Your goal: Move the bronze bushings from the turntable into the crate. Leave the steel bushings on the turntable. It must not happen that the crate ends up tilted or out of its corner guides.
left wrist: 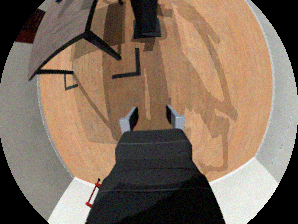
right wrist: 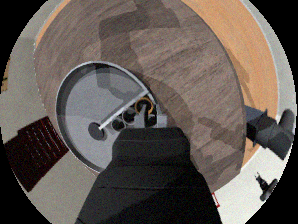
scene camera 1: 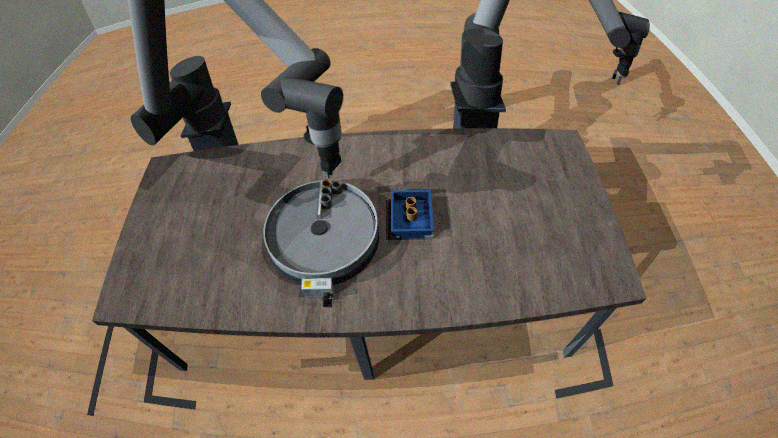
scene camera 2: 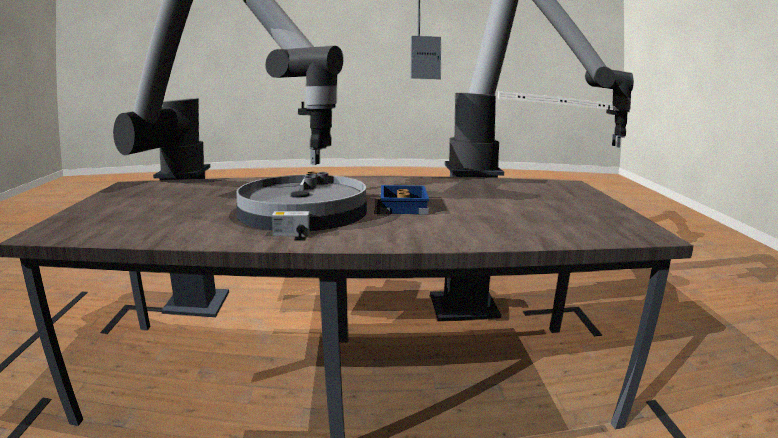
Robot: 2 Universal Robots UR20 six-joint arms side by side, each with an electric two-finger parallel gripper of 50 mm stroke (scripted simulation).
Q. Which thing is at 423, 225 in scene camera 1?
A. A blue crate.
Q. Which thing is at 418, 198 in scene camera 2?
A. A blue crate.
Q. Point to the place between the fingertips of my right gripper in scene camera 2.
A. At 315, 164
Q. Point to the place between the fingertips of my right gripper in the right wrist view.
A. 151, 110
